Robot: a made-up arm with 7 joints.
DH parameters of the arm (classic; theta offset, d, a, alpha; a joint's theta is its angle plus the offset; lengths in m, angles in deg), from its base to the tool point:
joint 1: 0 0.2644 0 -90
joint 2: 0 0 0 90
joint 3: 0 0.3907 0.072 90
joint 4: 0 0 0.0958 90
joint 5: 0 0.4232 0 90
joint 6: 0 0 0.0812 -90
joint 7: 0 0.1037 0 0
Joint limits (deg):
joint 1: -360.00..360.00
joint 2: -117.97..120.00
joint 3: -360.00..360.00
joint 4: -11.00..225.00
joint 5: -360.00..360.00
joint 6: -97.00..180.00
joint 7: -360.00..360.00
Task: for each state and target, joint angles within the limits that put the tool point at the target. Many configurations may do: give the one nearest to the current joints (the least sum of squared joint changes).
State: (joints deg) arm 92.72 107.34 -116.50 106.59 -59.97 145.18 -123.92
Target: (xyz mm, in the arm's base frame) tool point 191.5 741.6 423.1
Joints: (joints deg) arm 96.73 101.95 -120.25 124.30 -68.20 129.74 -123.92
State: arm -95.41 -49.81 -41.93 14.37 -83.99 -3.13 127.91
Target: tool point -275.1 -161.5 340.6
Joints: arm -106.68 -41.91 -57.68 14.19 -83.29 3.69 127.91
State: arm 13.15 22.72 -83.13 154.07 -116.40 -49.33 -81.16
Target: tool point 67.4 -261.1 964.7
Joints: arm 4.35 -3.44 -90.92 143.35 -125.79 -80.76 -81.16
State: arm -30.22 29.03 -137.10 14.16 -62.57 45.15 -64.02
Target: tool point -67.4 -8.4 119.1
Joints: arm -7.70 5.68 -119.01 -8.49 -37.24 65.03 -64.02
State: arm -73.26 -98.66 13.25 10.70 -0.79 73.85 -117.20
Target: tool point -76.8 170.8 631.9
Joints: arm -67.91 -117.97 -0.17 39.40 -3.83 78.52 -117.20
